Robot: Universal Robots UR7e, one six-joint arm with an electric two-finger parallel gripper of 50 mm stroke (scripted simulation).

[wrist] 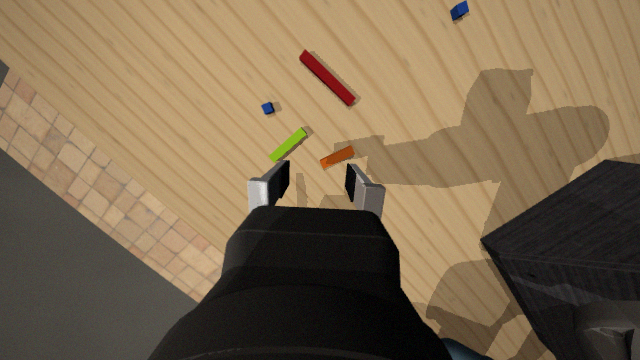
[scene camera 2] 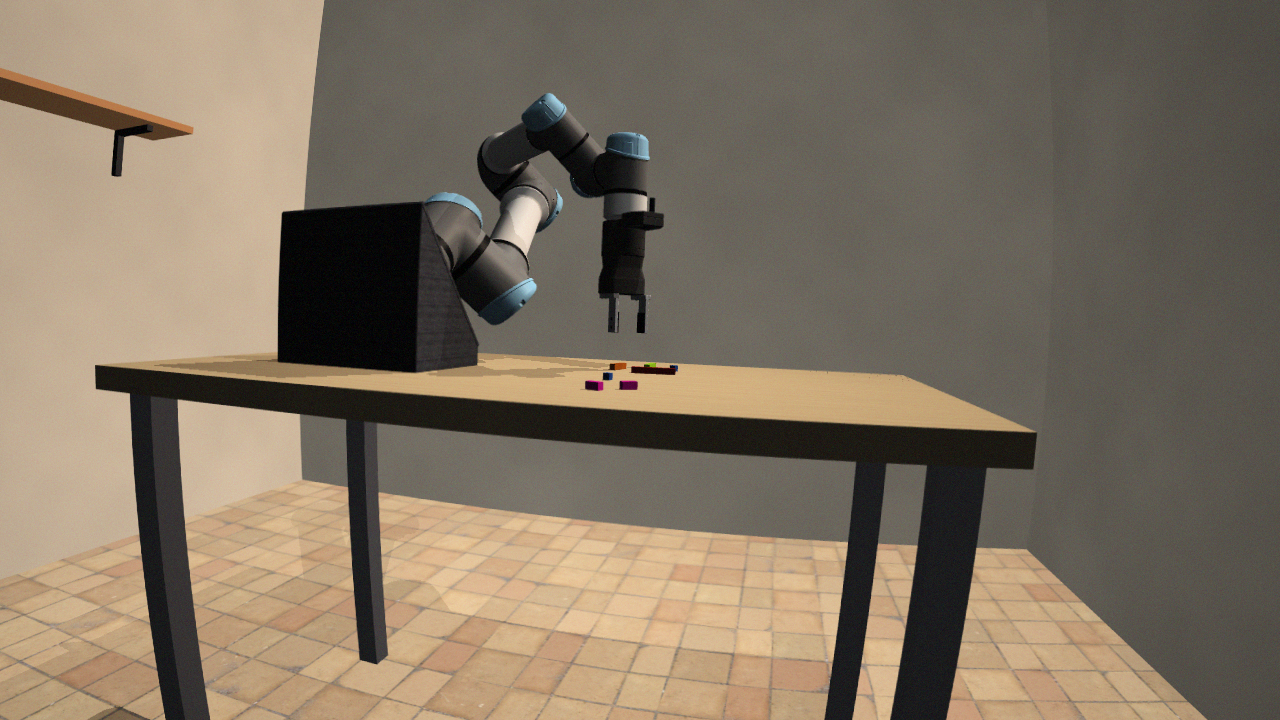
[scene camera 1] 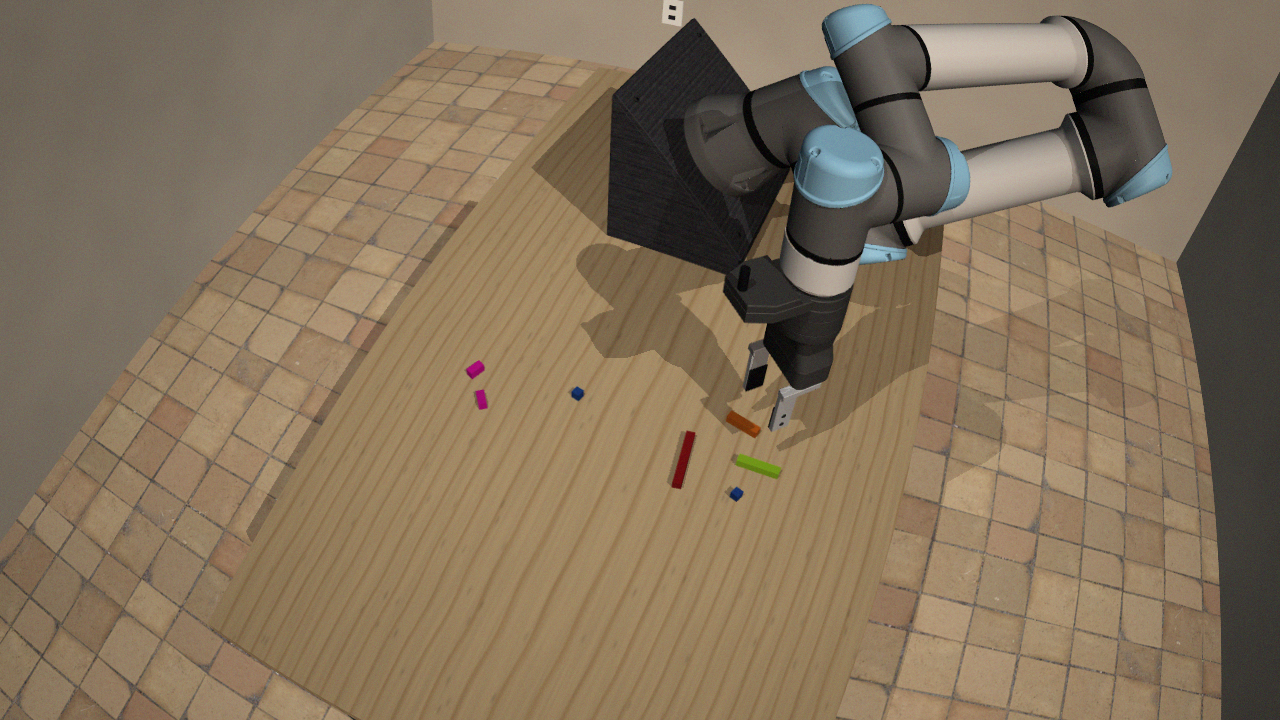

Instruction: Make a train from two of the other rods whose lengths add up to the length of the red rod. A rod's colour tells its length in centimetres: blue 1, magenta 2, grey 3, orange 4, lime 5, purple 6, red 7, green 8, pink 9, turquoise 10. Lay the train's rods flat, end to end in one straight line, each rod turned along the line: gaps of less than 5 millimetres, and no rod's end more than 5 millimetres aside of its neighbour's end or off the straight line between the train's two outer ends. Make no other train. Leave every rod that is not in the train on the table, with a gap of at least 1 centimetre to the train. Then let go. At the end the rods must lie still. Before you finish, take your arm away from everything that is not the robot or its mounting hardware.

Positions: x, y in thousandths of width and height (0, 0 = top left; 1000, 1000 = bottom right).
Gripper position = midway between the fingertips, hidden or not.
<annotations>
gripper: wrist 496, 482; scene camera 2 490, 462; scene camera 1 598, 563
</annotations>
